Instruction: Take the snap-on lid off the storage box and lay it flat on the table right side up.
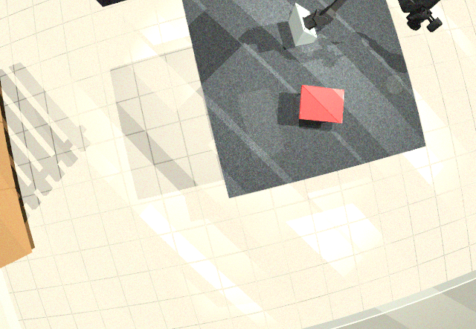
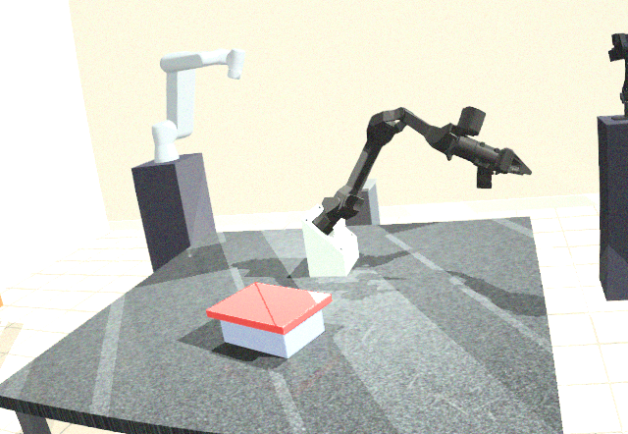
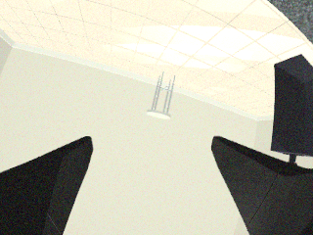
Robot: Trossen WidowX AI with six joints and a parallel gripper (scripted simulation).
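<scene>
Right now the red lid is 62 cm to the right of my gripper tip, 33 cm ahead of it and 21 cm below it. The rest, counted from my gripper tip: storage box 62 cm to the right, 33 cm ahead, 25 cm below.
</scene>
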